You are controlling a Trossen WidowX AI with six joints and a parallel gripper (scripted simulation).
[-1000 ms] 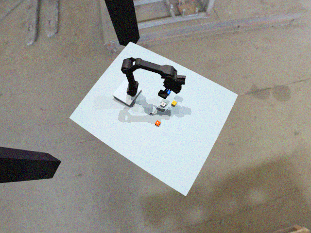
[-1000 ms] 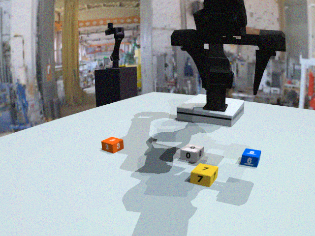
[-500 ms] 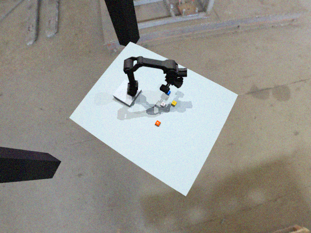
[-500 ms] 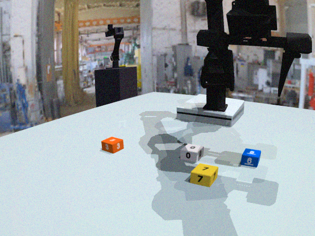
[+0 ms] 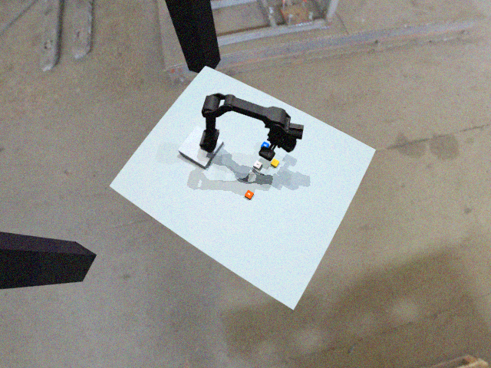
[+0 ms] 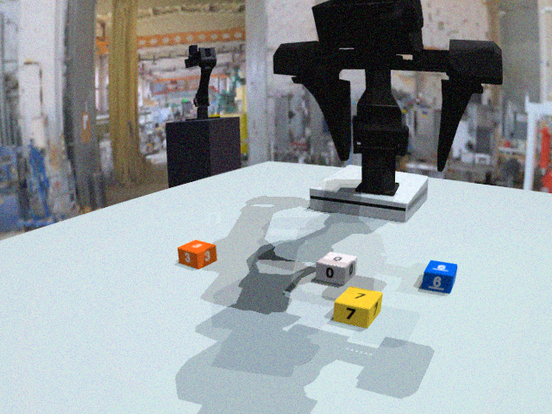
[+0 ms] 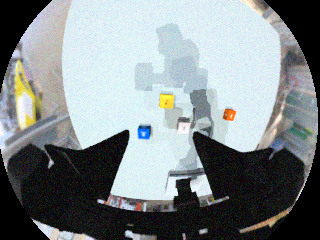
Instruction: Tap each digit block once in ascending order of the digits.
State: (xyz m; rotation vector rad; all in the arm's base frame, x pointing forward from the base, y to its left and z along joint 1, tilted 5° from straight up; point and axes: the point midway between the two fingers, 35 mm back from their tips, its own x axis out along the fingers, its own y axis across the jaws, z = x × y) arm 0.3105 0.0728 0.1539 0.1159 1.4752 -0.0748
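Now: the white block 50 mm behind my gripper tip, 60 mm to the right of it and 120 mm below it. Round my gripper tip: blue block: 60 mm behind, 50 mm to the left, 120 mm below; then orange block: 30 mm behind, 220 mm to the right, 120 mm below; then yellow block: 20 mm ahead, 20 mm to the right, 120 mm below.
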